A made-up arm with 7 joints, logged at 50 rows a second.
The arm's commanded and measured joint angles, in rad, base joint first. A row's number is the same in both.
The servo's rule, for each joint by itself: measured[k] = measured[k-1] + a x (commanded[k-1-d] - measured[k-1]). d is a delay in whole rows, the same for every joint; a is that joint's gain. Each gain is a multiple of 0.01, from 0.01 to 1. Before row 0 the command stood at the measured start. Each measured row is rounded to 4 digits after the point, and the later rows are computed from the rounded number. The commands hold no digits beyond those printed.
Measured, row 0:
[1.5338, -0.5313, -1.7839, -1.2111, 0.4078, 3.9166, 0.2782]
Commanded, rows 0 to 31:
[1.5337, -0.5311, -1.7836, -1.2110, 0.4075, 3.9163, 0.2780]
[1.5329, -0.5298, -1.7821, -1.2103, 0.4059, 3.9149, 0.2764]
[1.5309, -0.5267, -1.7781, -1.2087, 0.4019, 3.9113, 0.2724]
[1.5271, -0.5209, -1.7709, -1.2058, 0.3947, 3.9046, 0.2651]
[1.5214, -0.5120, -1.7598, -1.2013, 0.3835, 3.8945, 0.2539]
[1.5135, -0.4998, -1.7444, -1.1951, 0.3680, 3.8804, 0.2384]
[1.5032, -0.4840, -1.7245, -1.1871, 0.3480, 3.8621, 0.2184]
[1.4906, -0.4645, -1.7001, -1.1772, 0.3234, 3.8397, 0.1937]
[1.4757, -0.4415, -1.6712, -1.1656, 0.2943, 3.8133, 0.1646]
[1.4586, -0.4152, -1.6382, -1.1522, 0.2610, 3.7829, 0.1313]
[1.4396, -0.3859, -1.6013, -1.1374, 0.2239, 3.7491, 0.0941]
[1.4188, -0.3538, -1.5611, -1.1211, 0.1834, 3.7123, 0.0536]
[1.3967, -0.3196, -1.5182, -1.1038, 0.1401, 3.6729, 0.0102]
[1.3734, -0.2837, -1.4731, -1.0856, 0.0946, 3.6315, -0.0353]
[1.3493, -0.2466, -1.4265, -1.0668, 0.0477, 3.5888, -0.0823]
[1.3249, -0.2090, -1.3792, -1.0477, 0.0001, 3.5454, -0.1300]
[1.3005, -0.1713, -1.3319, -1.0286, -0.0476, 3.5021, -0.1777]
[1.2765, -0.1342, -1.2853, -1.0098, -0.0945, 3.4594, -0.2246]
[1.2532, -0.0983, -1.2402, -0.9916, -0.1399, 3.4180, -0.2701]
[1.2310, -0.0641, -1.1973, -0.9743, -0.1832, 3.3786, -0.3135]
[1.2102, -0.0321, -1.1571, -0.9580, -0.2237, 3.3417, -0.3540]
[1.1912, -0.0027, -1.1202, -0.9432, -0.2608, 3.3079, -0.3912]
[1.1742, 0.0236, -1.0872, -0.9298, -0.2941, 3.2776, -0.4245]
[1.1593, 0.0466, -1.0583, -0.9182, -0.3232, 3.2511, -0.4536]
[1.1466, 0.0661, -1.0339, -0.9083, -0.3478, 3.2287, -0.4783]
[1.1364, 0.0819, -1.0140, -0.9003, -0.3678, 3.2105, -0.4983]
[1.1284, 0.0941, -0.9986, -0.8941, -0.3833, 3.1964, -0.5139]
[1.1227, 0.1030, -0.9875, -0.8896, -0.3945, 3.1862, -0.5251]
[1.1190, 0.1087, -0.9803, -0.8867, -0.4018, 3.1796, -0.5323]
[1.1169, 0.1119, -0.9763, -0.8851, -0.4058, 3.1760, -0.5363]
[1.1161, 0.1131, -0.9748, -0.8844, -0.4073, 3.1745, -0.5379]
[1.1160, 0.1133, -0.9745, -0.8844, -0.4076, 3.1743, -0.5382]
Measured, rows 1 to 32:
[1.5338, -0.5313, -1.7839, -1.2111, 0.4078, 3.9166, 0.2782]
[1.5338, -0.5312, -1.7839, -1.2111, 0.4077, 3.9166, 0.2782]
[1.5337, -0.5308, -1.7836, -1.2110, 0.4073, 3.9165, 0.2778]
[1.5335, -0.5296, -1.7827, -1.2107, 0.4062, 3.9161, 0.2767]
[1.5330, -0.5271, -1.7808, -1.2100, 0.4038, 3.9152, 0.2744]
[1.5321, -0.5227, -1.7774, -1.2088, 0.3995, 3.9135, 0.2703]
[1.5306, -0.5161, -1.7721, -1.2069, 0.3929, 3.9109, 0.2639]
[1.5284, -0.5068, -1.7645, -1.2041, 0.3835, 3.9070, 0.2548]
[1.5254, -0.4945, -1.7542, -1.2003, 0.3709, 3.9016, 0.2426]
[1.5214, -0.4791, -1.7409, -1.1954, 0.3548, 3.8945, 0.2270]
[1.5164, -0.4606, -1.7245, -1.1894, 0.3351, 3.8856, 0.2079]
[1.5103, -0.4389, -1.7048, -1.1821, 0.3117, 3.8747, 0.1851]
[1.5030, -0.4142, -1.6818, -1.1736, 0.2848, 3.8617, 0.1588]
[1.4945, -0.3868, -1.6556, -1.1638, 0.2544, 3.8466, 0.1291]
[1.4848, -0.3569, -1.6264, -1.1529, 0.2208, 3.8294, 0.0962]
[1.4740, -0.3249, -1.5944, -1.1408, 0.1844, 3.8102, 0.0605]
[1.4621, -0.2913, -1.5600, -1.1278, 0.1457, 3.7890, 0.0224]
[1.4492, -0.2565, -1.5235, -1.1139, 0.1051, 3.7660, -0.0176]
[1.4354, -0.2210, -1.4854, -1.0993, 0.0632, 3.7415, -0.0590]
[1.4208, -0.1854, -1.4462, -1.0842, 0.0205, 3.7156, -0.1012]
[1.4056, -0.1502, -1.4064, -1.0688, -0.0223, 3.6886, -0.1437]
[1.3900, -0.1160, -1.3665, -1.0533, -0.0646, 3.6608, -0.1858]
[1.3741, -0.0831, -1.3271, -1.0379, -0.1058, 3.6326, -0.2269]
[1.3581, -0.0522, -1.2887, -1.0228, -0.1453, 3.6042, -0.2664]
[1.3422, -0.0235, -1.2518, -1.0082, -0.1827, 3.5760, -0.3038]
[1.3266, 0.0025, -1.2169, -0.9942, -0.2174, 3.5482, -0.3387]
[1.3114, 0.0255, -1.1844, -0.9811, -0.2490, 3.5212, -0.3706]
[1.2968, 0.0454, -1.1547, -0.9689, -0.2772, 3.4952, -0.3993]
[1.2829, 0.0621, -1.1279, -0.9578, -0.3018, 3.4705, -0.4245]
[1.2698, 0.0756, -1.1043, -0.9478, -0.3228, 3.4472, -0.4461]
[1.2576, 0.0861, -1.0838, -0.9390, -0.3402, 3.4255, -0.4641]
[1.2463, 0.0939, -1.0664, -0.9314, -0.3543, 3.4054, -0.4789]
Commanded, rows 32 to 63:
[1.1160, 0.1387, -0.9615, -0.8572, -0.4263, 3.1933, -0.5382]
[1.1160, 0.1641, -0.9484, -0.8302, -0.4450, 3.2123, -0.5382]
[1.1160, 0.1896, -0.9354, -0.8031, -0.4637, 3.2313, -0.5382]
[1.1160, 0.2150, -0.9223, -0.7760, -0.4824, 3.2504, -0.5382]
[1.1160, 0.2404, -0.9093, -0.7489, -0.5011, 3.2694, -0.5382]
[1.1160, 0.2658, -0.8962, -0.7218, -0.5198, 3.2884, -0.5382]
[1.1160, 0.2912, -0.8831, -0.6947, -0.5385, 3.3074, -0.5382]
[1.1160, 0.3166, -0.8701, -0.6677, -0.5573, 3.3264, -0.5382]
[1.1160, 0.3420, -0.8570, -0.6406, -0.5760, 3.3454, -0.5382]
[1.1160, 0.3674, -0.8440, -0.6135, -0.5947, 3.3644, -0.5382]
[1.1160, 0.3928, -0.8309, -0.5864, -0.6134, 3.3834, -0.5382]
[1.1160, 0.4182, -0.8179, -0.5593, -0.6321, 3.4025, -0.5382]
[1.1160, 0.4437, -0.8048, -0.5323, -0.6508, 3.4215, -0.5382]
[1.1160, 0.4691, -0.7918, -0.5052, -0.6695, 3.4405, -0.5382]
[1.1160, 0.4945, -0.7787, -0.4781, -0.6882, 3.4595, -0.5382]
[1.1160, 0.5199, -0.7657, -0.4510, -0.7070, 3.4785, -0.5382]
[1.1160, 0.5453, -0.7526, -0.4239, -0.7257, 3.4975, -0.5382]
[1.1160, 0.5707, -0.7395, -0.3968, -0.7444, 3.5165, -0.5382]
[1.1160, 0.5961, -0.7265, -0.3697, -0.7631, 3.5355, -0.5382]
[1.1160, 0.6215, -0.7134, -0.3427, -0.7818, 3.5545, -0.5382]
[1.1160, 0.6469, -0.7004, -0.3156, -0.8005, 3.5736, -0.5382]
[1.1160, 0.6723, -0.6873, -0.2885, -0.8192, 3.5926, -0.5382]
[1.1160, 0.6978, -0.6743, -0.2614, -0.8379, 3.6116, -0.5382]
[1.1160, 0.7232, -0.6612, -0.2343, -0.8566, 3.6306, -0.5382]
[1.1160, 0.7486, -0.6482, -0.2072, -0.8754, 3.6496, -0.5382]
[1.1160, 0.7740, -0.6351, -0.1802, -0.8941, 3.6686, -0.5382]
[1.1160, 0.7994, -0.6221, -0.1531, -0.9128, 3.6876, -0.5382]
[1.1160, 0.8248, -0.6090, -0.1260, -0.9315, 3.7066, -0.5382]
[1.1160, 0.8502, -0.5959, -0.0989, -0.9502, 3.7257, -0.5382]
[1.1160, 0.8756, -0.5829, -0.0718, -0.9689, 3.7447, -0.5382]
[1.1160, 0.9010, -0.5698, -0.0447, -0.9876, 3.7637, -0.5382]
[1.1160, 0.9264, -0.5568, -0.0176, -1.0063, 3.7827, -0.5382]
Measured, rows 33 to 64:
[1.2359, 0.0995, -1.0517, -0.9248, -0.3655, 3.3869, -0.4908]
[1.2263, 0.1109, -1.0373, -0.9153, -0.3783, 3.3714, -0.5003]
[1.2175, 0.1263, -1.0231, -0.9034, -0.3923, 3.3587, -0.5079]
[1.2094, 0.1447, -1.0091, -0.8894, -0.4073, 3.3485, -0.5140]
[1.2019, 0.1651, -0.9952, -0.8735, -0.4231, 3.3407, -0.5188]
[1.1950, 0.1869, -0.9815, -0.8561, -0.4395, 3.3350, -0.5227]
[1.1887, 0.2098, -0.9679, -0.8373, -0.4564, 3.3313, -0.5258]
[1.1829, 0.2334, -0.9543, -0.8173, -0.4736, 3.3294, -0.5283]
[1.1775, 0.2575, -0.9408, -0.7964, -0.4912, 3.3292, -0.5303]
[1.1726, 0.2820, -0.9274, -0.7746, -0.5090, 3.3305, -0.5319]
[1.1681, 0.3068, -0.9141, -0.7520, -0.5270, 3.3332, -0.5332]
[1.1639, 0.3317, -0.9008, -0.7288, -0.5451, 3.3372, -0.5342]
[1.1601, 0.3568, -0.8875, -0.7051, -0.5634, 3.3424, -0.5350]
[1.1566, 0.3820, -0.8743, -0.6809, -0.5818, 3.3487, -0.5356]
[1.1534, 0.4073, -0.8611, -0.6563, -0.6002, 3.3560, -0.5361]
[1.1504, 0.4326, -0.8479, -0.6314, -0.6187, 3.3643, -0.5365]
[1.1476, 0.4579, -0.8347, -0.6061, -0.6372, 3.3734, -0.5368]
[1.1451, 0.4832, -0.8216, -0.5806, -0.6558, 3.3833, -0.5371]
[1.1428, 0.5086, -0.8085, -0.5549, -0.6744, 3.3940, -0.5373]
[1.1407, 0.5340, -0.7954, -0.5290, -0.6930, 3.4053, -0.5375]
[1.1387, 0.5594, -0.7823, -0.5029, -0.7116, 3.4172, -0.5376]
[1.1369, 0.5848, -0.7692, -0.4767, -0.7303, 3.4297, -0.5377]
[1.1352, 0.6102, -0.7561, -0.4504, -0.7490, 3.4427, -0.5378]
[1.1337, 0.6356, -0.7430, -0.4239, -0.7677, 3.4562, -0.5379]
[1.1323, 0.6610, -0.7299, -0.3974, -0.7864, 3.4702, -0.5380]
[1.1310, 0.6864, -0.7168, -0.3708, -0.8051, 3.4846, -0.5380]
[1.1298, 0.7118, -0.7037, -0.3441, -0.8238, 3.4993, -0.5380]
[1.1287, 0.7372, -0.6906, -0.3174, -0.8425, 3.5144, -0.5380]
[1.1277, 0.7626, -0.6775, -0.2906, -0.8612, 3.5298, -0.5380]
[1.1268, 0.7880, -0.6644, -0.2638, -0.8799, 3.5455, -0.5380]
[1.1259, 0.8134, -0.6514, -0.2369, -0.8986, 3.5614, -0.5380]
[1.1251, 0.8388, -0.6383, -0.2100, -0.9173, 3.5776, -0.5380]

